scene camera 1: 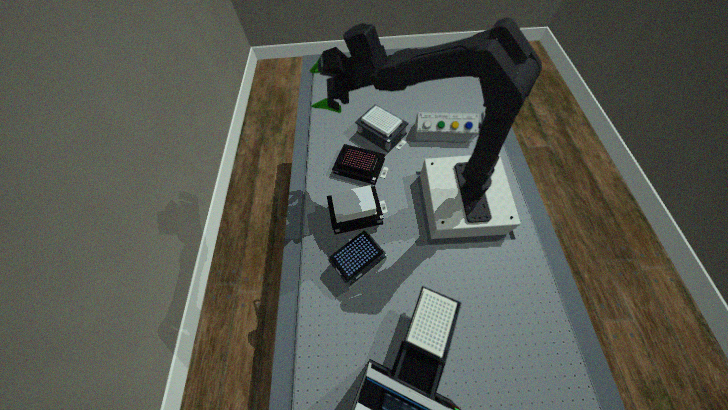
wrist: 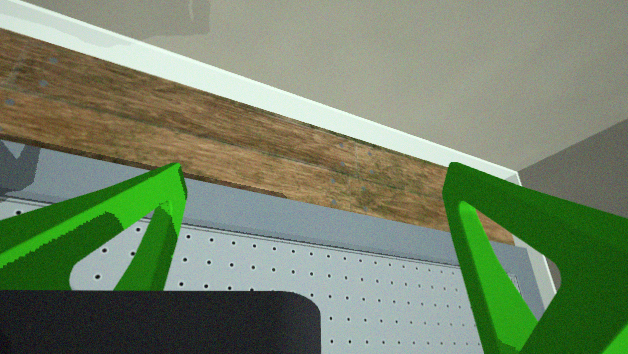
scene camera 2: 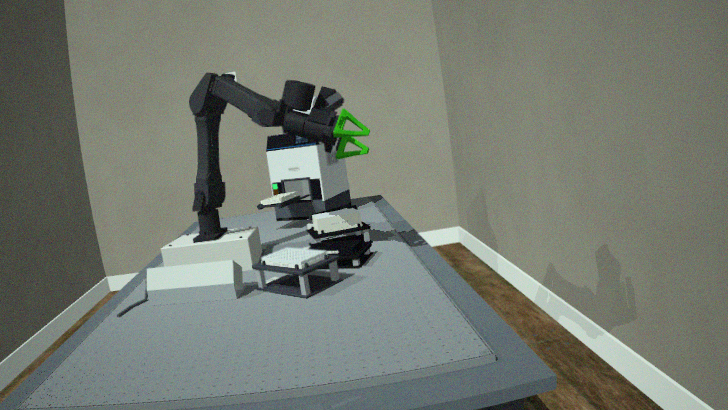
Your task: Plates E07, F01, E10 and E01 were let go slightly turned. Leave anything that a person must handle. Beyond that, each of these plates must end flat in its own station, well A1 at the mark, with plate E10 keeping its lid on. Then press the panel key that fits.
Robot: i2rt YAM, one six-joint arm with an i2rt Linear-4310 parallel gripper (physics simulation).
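Note:
My gripper is open and empty, high above the bench's far-left edge in scene camera 1. A white plate lies on a raised stand. Beside it, a plate with red wells sits in a black station. A tall white block-like piece sits on the following black station. A plate with blue wells comes after it. A cream plate lies on the instrument's tray. Plate codes, A1 marks and slight turns are too small to tell. The key panel has white, green, yellow and blue keys.
The white instrument stands at the bench end, its tray sticking out and a green light lit. The white base block carries the arm between the panel and instrument. Walls and a white skirting surround the bench.

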